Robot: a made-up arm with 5 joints.
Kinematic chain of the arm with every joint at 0, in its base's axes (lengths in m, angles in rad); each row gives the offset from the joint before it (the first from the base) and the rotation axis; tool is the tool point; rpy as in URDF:
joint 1: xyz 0 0 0.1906 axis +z
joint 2: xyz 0 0 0 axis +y
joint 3: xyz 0.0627 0 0.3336 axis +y
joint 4: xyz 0.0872 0 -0.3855 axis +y
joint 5: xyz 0.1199 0 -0.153 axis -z
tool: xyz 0 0 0 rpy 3.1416 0 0
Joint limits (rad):
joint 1: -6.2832..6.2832
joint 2: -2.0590..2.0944
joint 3: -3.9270..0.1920
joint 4: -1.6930..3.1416
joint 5: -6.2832..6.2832
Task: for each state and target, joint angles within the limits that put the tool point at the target. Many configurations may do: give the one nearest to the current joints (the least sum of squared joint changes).
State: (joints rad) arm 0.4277 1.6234 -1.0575 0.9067 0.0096
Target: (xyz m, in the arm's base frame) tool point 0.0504 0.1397 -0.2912
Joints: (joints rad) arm 1.2246 1.2429 -0.8924 1.0964 0.0096
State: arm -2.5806 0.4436 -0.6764 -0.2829 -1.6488
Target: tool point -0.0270 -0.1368 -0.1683
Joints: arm -1.7657 0.7743 -0.1298 -0.0997 -1.6488
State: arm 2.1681 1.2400 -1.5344 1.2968 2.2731
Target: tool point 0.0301 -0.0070 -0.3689
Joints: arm 2.9131 1.8063 -1.1813 1.3127 2.2731
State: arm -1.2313 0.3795 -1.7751 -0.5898 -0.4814
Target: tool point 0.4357 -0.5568 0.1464
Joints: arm -0.9068 0.6749 -1.1643 -0.5913 -0.4814
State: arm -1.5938 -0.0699 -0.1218 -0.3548 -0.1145
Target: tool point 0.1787 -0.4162 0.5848
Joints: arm -1.1652 -0.4252 -0.7545 -0.4646 -0.1145
